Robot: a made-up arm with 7 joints.
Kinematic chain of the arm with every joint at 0, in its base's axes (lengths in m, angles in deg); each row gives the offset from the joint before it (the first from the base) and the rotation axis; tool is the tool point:
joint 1: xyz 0 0 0.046 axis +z
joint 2: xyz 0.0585 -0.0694 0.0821 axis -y
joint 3: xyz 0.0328 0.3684 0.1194 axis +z
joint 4: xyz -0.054 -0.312 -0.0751 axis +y
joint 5: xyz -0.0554 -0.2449 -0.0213 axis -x
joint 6: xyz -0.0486 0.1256 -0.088 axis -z
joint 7: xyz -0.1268 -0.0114 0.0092 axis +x
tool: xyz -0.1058 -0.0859 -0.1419
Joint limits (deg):
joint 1: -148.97..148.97
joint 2: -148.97..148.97
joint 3: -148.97..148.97
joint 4: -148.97..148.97
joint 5: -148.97..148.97
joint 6: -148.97..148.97
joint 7: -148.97..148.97
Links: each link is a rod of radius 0.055 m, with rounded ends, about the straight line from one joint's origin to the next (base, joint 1, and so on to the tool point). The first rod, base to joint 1, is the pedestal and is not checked.
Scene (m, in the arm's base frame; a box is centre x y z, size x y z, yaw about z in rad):
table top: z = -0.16
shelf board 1: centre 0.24 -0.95 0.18 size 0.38 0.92 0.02 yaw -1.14
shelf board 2: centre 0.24 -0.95 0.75 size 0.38 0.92 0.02 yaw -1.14
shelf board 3: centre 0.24 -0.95 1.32 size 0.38 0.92 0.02 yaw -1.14
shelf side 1: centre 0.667 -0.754 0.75 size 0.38 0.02 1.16 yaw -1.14
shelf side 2: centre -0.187 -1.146 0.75 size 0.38 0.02 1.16 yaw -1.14
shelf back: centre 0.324 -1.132 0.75 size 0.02 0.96 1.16 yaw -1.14
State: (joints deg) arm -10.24 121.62 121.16 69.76 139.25 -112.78 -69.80
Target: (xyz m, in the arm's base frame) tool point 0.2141 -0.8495 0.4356
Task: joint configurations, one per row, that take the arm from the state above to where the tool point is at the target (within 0.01 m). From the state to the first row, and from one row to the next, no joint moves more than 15 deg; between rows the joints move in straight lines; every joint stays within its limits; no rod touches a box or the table.
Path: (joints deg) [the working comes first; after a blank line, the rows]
Joints at the target: -105.61 35.33 106.55 74.45 135.64 -148.97 -57.79
Straight joint move there: touches shelf side 1.

1: -24.30 108.10 114.77 71.38 138.15 -115.30 -71.08
2: -38.35 94.58 108.38 73.00 137.06 -117.83 -72.35
3: -52.41 81.06 101.99 74.61 135.96 -120.35 -73.63
4: -66.46 67.54 95.60 76.23 134.87 -122.88 -74.90
5: -80.52 54.02 89.21 77.85 133.77 -125.40 -76.18
6: -94.57 40.50 82.82 79.47 132.68 -127.93 -77.46
7: -100.09 37.92 94.69 76.96 134.16 -138.45 -67.62
8: -105.61 35.33 106.55 74.45 135.64 -148.97 -57.79

